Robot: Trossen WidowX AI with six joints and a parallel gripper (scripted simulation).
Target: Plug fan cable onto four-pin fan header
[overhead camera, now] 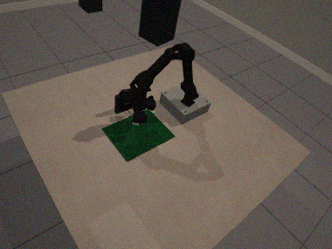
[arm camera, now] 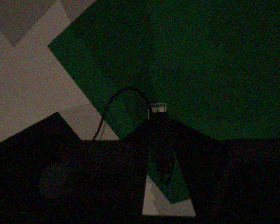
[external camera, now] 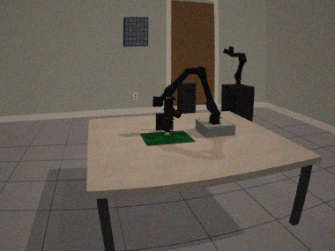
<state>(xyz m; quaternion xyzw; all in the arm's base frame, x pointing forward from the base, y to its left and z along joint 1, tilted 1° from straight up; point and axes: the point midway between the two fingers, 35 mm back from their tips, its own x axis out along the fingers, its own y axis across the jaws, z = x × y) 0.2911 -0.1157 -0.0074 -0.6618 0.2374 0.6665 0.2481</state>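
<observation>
Now: gripper tip 40 mm above the pale four-pin fan header, 10 mm to the left of it and 10 mm short of it. Round my gripper tip: green board (50 mm to the left, 50 mm below, 40 mm ahead); black fan (120 mm to the right, 30 mm behind, 20 mm above); dark plug (10 mm to the right, 10 mm ahead, 10 mm above).
</observation>
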